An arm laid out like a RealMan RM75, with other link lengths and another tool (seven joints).
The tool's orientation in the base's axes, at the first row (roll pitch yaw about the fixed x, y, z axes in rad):
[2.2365, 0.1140, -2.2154]
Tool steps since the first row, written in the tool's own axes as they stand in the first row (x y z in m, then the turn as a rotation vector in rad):
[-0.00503, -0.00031, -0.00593, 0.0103, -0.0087, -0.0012]
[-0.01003, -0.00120, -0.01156, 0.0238, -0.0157, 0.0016]
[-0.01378, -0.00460, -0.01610, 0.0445, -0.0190, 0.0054]
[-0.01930, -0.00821, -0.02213, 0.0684, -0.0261, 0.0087]
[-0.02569, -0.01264, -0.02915, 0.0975, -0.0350, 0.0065]
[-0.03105, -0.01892, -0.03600, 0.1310, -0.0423, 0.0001]
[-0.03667, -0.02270, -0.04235, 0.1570, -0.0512, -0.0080]
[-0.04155, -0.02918, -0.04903, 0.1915, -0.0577, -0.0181]
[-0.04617, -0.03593, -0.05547, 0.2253, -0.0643, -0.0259]
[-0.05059, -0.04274, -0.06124, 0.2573, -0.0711, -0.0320]
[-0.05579, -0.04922, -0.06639, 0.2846, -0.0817, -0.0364]
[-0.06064, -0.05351, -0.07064, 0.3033, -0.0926, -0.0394]
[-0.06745, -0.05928, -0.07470, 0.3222, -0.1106, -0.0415]
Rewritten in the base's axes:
[0.00665, 0.00077, 0.00397, -0.0007, -0.0114, -0.0072]
[0.01342, 0.00149, 0.00730, -0.0066, -0.0228, -0.0160]
[0.02019, 0.00105, 0.00785, -0.0193, -0.0382, -0.0232]
[0.02899, 0.00117, 0.00936, -0.0316, -0.0575, -0.0335]
[0.03935, 0.00120, 0.01093, -0.0429, -0.0845, -0.0424]
[0.05001, -0.00004, 0.01084, -0.0551, -0.1167, -0.0480]
[0.05915, -0.00007, 0.01242, -0.0610, -0.1443, -0.0530]
[0.06953, -0.00167, 0.01201, -0.0721, -0.1789, -0.0558]
[0.07976, -0.00343, 0.01121, -0.0841, -0.2119, -0.0600]
[0.08951, -0.00501, 0.00994, -0.0959, -0.2426, -0.0652]
[0.09918, -0.00554, 0.00862, -0.1038, -0.2697, -0.0739]
[0.10692, -0.00522, 0.00843, -0.1073, -0.2894, -0.0827]
[0.11653, -0.00369, 0.00719, -0.1075, -0.3110, -0.0976]

